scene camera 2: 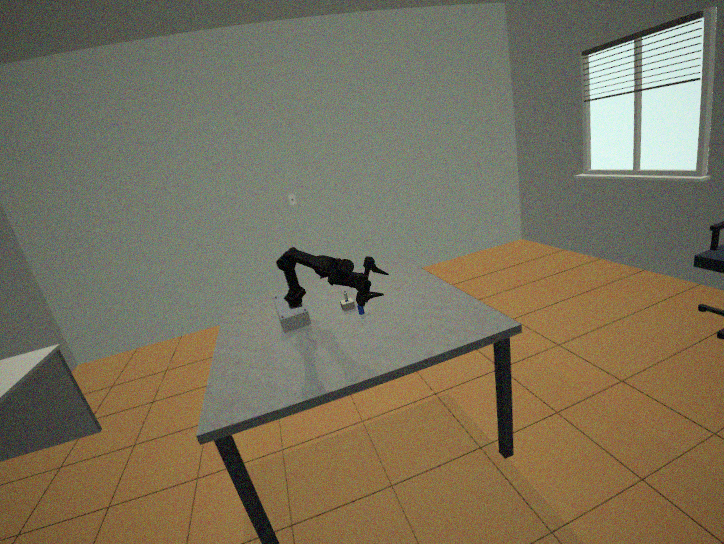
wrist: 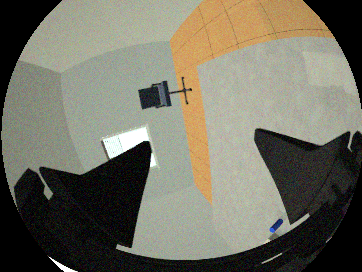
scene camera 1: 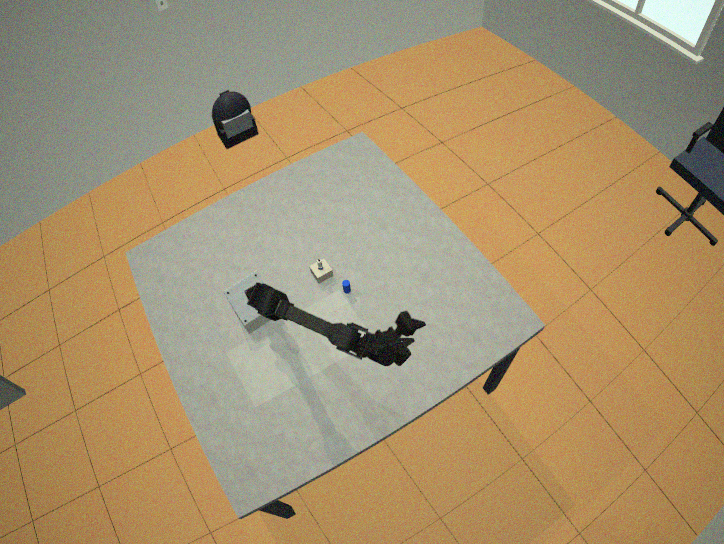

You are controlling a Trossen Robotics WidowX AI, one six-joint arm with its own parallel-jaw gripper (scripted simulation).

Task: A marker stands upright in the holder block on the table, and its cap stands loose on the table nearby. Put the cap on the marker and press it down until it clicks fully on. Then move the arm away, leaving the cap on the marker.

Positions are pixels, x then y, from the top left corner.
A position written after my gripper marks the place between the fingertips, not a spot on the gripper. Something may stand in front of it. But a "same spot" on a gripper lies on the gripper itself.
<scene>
My gripper shows in scene camera 2, in the wrist view (204,140) and in scene camera 1. The same spot on my gripper: (scene camera 2: 360,281) is (scene camera 1: 398,355).
</scene>
